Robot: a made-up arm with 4 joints.
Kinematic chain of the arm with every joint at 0, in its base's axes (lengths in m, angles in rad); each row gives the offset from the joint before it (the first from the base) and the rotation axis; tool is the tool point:
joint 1: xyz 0 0 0.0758 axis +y
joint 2: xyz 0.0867 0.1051 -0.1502 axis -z
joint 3: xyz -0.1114 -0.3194 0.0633 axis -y
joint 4: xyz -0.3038 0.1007 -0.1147 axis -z
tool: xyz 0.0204 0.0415 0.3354
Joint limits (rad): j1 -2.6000..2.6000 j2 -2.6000..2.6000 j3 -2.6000..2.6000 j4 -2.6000..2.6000
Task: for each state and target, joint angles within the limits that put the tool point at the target. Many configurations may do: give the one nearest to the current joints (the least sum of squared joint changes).
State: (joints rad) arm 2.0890 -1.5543 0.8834 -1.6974
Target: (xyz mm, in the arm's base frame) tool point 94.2 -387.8 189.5
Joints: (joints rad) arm 2.1989 -0.7588 0.3322 -1.5304
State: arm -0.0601 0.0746 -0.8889 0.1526
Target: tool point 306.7 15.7 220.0
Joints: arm 0.0975 -0.5086 -1.6657 0.0226
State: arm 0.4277 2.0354 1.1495 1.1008
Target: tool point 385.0 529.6 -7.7
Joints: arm -0.3457 2.6000 1.0672 1.5045
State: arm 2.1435 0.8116 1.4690 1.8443
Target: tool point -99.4 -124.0 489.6
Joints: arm 2.0626 0.0384 1.2981 1.7044
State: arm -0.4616 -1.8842 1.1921 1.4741
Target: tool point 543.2 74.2 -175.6
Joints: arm -0.2197 -2.4157 1.6486 1.4713
